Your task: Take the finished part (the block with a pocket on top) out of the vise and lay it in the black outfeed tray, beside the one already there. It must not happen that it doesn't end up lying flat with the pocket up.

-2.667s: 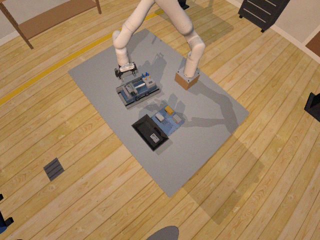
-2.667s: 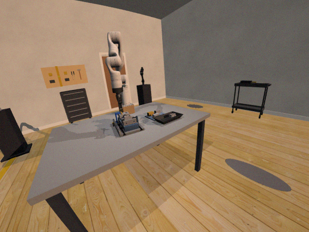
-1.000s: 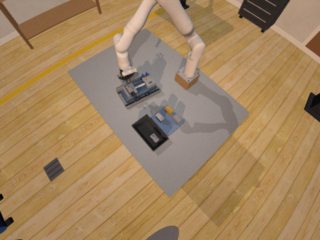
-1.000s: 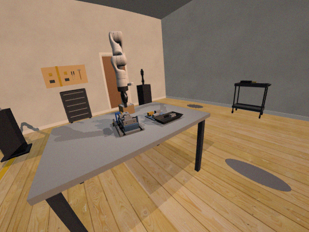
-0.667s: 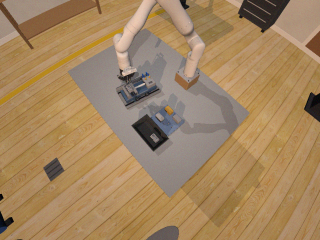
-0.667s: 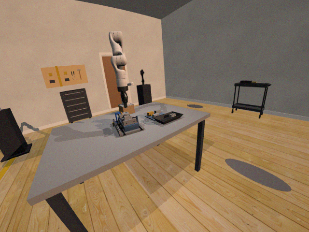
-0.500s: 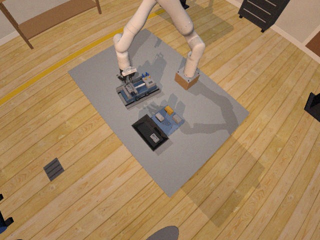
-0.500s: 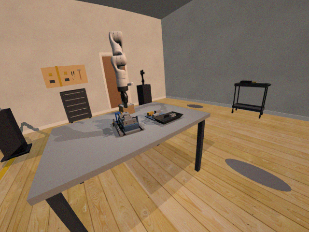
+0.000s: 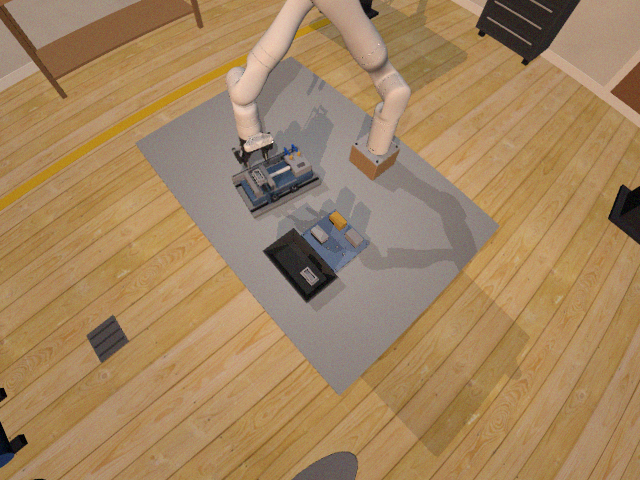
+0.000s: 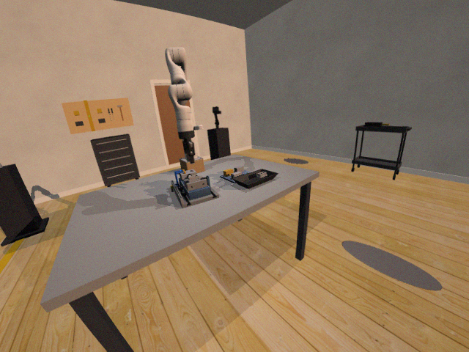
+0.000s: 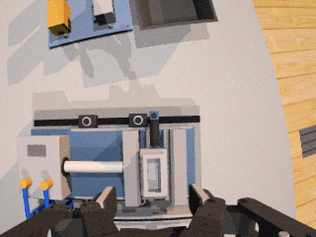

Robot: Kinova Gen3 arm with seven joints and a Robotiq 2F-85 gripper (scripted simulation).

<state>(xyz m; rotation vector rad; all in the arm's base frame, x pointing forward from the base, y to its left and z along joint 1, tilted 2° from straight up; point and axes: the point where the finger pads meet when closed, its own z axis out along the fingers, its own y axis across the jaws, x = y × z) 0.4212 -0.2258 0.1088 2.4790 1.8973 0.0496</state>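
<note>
My gripper is now 12 cm above the screw rod, 8 cm past it and 2 cm to the right of it. Also, from my hand: blank (30 cm to the left, 17 cm below, 1 cm behind); then blue fixture plate (35 cm to the left, 20 cm below, 4 cm behind); then orange block (31 cm to the left, 17 cm below, 10 cm behind).
</note>
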